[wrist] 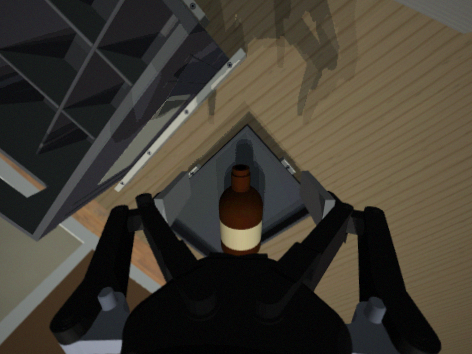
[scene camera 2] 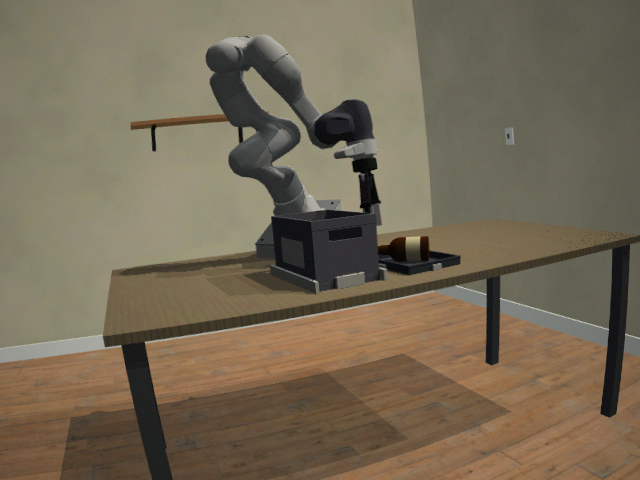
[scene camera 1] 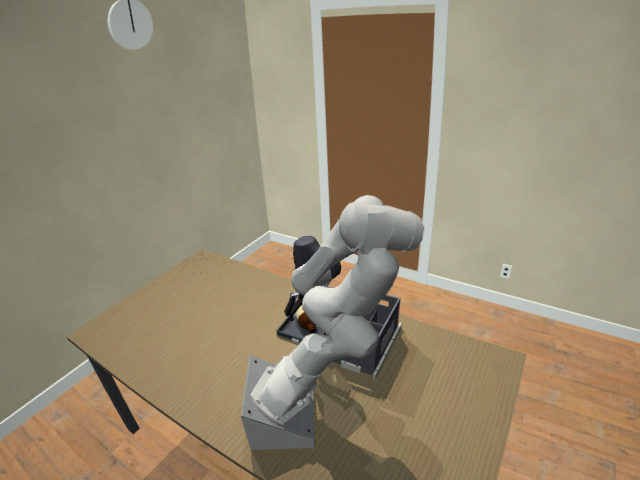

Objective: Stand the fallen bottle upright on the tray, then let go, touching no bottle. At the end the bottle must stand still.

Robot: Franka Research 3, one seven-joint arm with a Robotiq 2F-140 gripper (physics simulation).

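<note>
The brown bottle (scene camera 1: 305, 321) (scene camera 2: 413, 249) (wrist: 241, 212) with a cream label lies on its side on the dark square tray (scene camera 1: 285, 333) (scene camera 2: 451, 261) (wrist: 280, 190). In the wrist view its neck points to the top of the picture and its base end reaches the tray's lower corner, partly hidden by the gripper body. My gripper (scene camera 2: 374, 213) (wrist: 244, 183) is open and empty. Its fingertips are above the tray, one on each side of the bottle's neck and shoulder in the wrist view, apart from it. In scene camera 1 the arm hides part of the gripper and bottle.
A tall dark crate (scene camera 1: 388, 333) (scene camera 2: 345, 258) (wrist: 112, 129) with divided compartments stands close beside the tray. Pale brackets (scene camera 2: 350, 280) (wrist: 186, 112) run along its foot. The arm's base block (scene camera 1: 279, 431) stands on the wooden table (scene camera 1: 180, 330) (scene camera 2: 196, 302) (wrist: 400, 150).
</note>
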